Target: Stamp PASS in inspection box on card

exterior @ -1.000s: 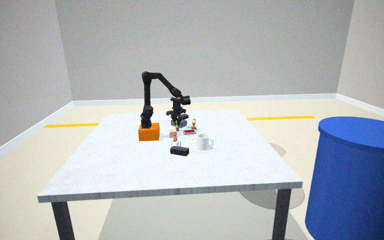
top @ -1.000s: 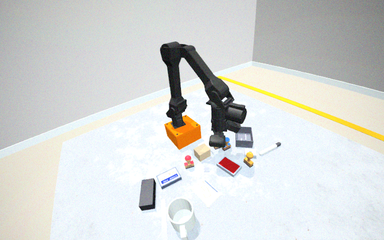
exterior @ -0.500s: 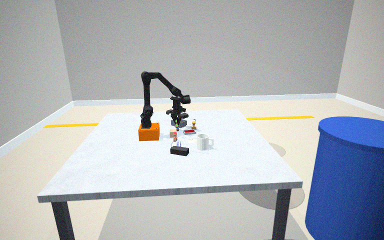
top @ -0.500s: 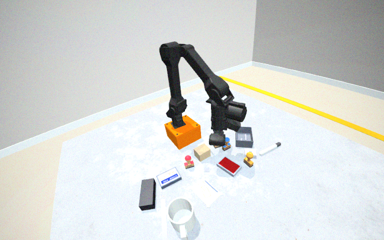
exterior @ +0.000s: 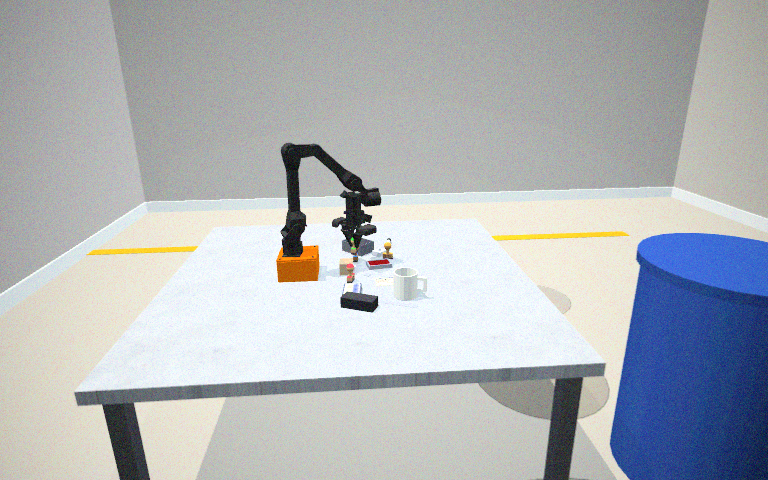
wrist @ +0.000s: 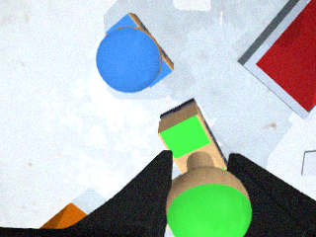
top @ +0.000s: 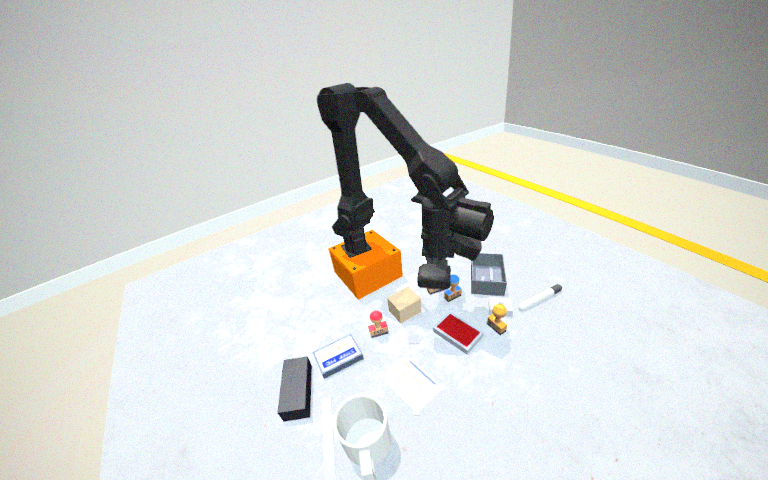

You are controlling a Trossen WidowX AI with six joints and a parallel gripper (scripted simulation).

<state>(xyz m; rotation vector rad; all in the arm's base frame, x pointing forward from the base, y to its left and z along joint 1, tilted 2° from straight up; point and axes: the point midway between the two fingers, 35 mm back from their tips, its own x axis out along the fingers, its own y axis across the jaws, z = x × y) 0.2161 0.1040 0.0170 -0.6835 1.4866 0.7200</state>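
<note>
My gripper tip is now 9 cm short of the red ink pad, 7 cm above it and 1 cm to the left of it. The rest, counted from my gripper tip: blue-knobbed stamp (5 cm to the left, 5 cm below); green-knobbed stamp (right at my gripper tip); cardboard box (7 cm to the right, 5 cm below, 2 cm behind).
</note>
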